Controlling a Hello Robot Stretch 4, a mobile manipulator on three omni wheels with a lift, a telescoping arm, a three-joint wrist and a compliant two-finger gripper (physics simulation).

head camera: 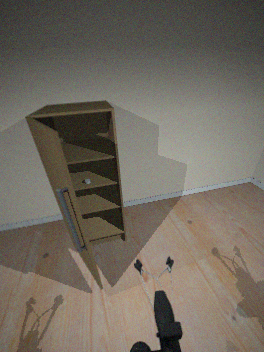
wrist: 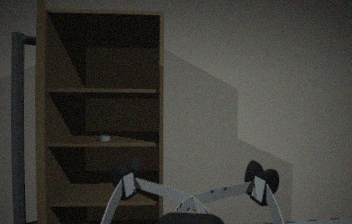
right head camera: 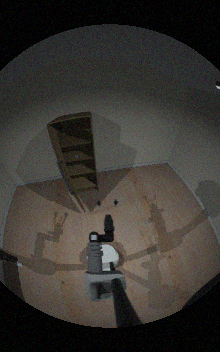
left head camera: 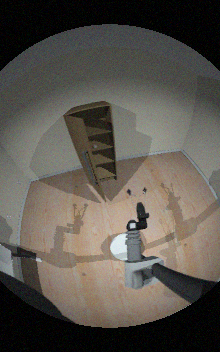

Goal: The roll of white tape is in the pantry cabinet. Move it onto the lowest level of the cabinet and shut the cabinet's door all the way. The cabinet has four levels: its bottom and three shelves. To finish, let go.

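Pixels of known places: gripper, between the fingertips: (head camera: pixel 153 258) (wrist: pixel 192 173) (right head camera: pixel 106 199) (left head camera: pixel 135 188); robot's base, origin of its link: (right head camera: pixel 103 256) (left head camera: pixel 124 245).
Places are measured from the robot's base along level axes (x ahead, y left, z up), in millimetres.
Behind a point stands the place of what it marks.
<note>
The pantry cabinet (head camera: pixel 75 107) @[x 1397, y 354, z 1373 mm] (left head camera: pixel 90 106) @[x 1231, y 286, z 1372 mm] (wrist: pixel 161 115) @[x 1240, y 67, z 898 mm] stands against the wall with its inside exposed. Its door (head camera: pixel 49 152) @[x 843, y 375, z 1241 mm] (left head camera: pixel 76 134) @[x 863, y 390, z 1198 mm] (wrist: pixel 42 115) @[x 712, y 258, z 910 mm] is swung wide open on the left side, with a long grey handle (head camera: pixel 72 220) @[x 833, y 371, z 778 mm] (wrist: pixel 18 125) @[x 709, y 317, z 886 mm] on its outer face. The small roll of white tape (head camera: pixel 87 181) @[x 1263, y 349, z 794 mm] (left head camera: pixel 95 146) @[x 1266, y 335, z 785 mm] (wrist: pixel 105 138) @[x 1260, y 341, z 785 mm] sits on the middle one of the three shelves. My gripper (head camera: pixel 154 264) (left head camera: pixel 137 191) @[x 495, y -86, z 854 mm] (right head camera: pixel 107 203) @[x 495, y -86, z 854 mm] (wrist: pixel 192 173) @[x 495, y -86, z 854 mm] is open and empty, in front of the cabinet and to its right, apart from door and tape. The cabinet bottom is outside the wrist view.
A pale wall (head camera: pixel 200 125) @[x 2000, y -932, z 1023 mm] with a white baseboard (head camera: pixel 215 191) @[x 2070, y -1401, z -16 mm] runs behind the cabinet. The door's lower free corner reaches out over the wooden floor (head camera: pixel 200 300) @[x 626, y -523, z -27 mm], left of my gripper. A dark object with a white edge shows at the lower left of the left head view.
</note>
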